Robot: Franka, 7 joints.
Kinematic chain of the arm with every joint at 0, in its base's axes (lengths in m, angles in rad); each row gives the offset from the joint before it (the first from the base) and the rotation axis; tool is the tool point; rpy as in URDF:
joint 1: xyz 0 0 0.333 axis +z
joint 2: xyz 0 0 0 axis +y
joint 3: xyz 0 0 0.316 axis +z
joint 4: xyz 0.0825 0 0 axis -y
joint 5: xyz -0.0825 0 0.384 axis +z
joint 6: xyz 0 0 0 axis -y
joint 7: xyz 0.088 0 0 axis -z
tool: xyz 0 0 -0.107 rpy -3.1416 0 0
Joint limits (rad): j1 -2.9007..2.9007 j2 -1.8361..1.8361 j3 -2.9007..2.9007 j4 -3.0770..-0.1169 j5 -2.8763..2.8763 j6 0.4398..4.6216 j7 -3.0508..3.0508
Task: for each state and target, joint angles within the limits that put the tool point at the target. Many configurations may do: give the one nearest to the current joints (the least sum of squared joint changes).
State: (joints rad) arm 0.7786 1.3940 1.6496 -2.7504 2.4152 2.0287 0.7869
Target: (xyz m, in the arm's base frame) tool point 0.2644 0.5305 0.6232
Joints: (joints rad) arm 0.0453 1.6201 2.0175 -1.9355 2.4572 1.8393 0.7869
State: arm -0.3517 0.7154 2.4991 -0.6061 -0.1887 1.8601 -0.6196
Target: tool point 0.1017 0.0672 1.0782
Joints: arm -0.4562 0.6937 2.9007 -0.8163 0.0023 1.5049 -0.6196
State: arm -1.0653 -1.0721 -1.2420 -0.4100 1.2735 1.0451 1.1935
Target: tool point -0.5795 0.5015 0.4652
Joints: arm -0.9601 -1.6034 -1.3979 -0.4009 1.2817 1.2925 1.1935
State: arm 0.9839 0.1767 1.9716 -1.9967 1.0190 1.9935 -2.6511
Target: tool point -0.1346 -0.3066 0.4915
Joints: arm 1.4726 0.6509 2.6016 -2.5690 0.9659 1.5365 -2.6511
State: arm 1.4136 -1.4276 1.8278 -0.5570 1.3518 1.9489 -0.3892
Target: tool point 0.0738 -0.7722 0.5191
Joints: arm 1.7194 -1.1755 1.8654 -0.1169 1.3765 1.5213 -0.3892
